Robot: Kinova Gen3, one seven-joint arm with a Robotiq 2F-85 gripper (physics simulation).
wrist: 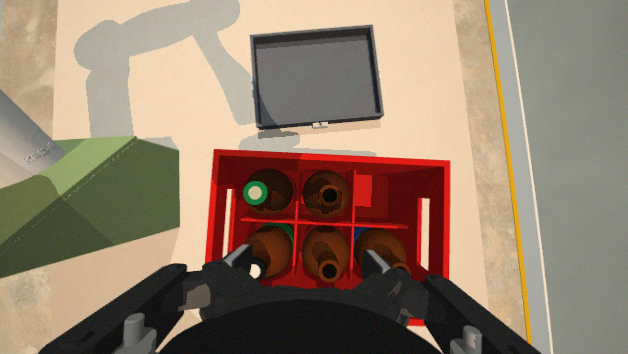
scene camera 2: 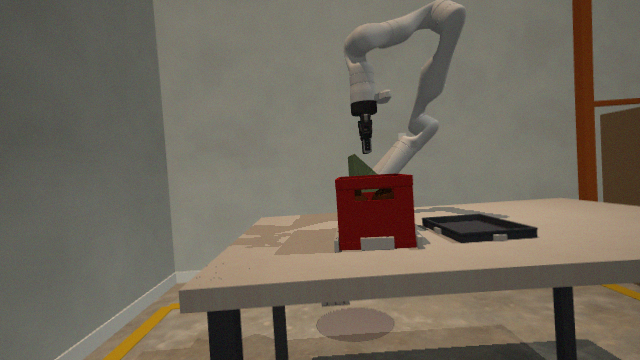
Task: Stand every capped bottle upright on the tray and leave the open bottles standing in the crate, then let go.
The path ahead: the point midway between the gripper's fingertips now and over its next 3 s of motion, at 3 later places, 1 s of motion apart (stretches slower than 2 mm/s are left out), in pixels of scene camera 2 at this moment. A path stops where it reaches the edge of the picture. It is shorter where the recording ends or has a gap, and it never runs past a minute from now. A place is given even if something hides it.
My gripper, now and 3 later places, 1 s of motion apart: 366, 153; 375, 162; 379, 173; 379, 161
